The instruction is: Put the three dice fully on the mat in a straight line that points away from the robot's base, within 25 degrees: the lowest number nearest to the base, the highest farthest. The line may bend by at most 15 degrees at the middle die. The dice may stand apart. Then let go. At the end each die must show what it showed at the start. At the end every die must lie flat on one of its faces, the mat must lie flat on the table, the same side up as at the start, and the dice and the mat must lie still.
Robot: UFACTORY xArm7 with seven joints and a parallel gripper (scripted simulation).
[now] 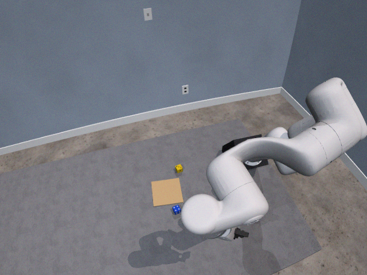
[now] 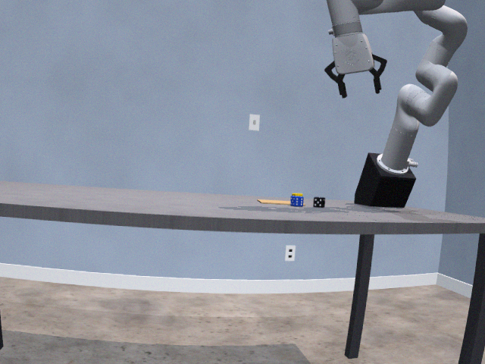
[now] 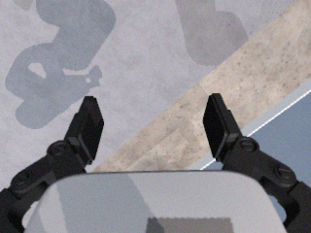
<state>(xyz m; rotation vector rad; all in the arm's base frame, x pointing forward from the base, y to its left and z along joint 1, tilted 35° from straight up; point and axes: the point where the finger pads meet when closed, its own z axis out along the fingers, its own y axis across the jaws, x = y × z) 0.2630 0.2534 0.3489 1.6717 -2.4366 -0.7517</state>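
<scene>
The yellow die lies 9 cm ahead of my hand, 47 cm to the right of it and 30 cm below it. Round my hand: tan mat 16 cm ahead, 34 cm to the right, 32 cm below; black die 5 cm ahead, 25 cm to the right, 30 cm below; blue die 12 cm ahead, 23 cm to the right, 30 cm below.
</scene>
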